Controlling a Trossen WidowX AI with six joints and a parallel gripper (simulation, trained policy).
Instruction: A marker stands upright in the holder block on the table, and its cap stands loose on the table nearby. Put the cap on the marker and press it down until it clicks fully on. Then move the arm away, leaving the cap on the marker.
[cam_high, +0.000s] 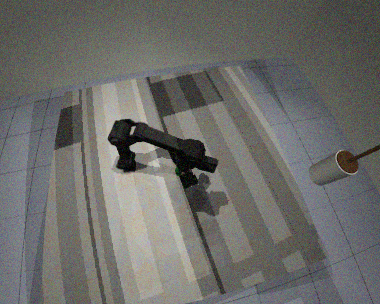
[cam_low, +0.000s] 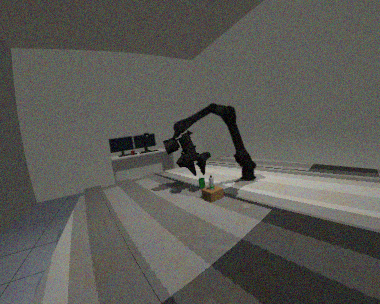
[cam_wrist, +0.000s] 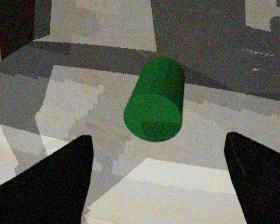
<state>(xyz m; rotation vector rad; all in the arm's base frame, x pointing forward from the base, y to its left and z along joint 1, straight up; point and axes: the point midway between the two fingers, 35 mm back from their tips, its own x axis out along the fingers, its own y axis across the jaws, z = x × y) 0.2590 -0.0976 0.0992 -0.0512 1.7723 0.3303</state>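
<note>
My gripper tip is now 4 cm above the green cap and 1 cm to the right of it. The rest, counted from my gripper tip: holder block 14 cm to the left, 5 cm below, 3 cm ahead.
</note>
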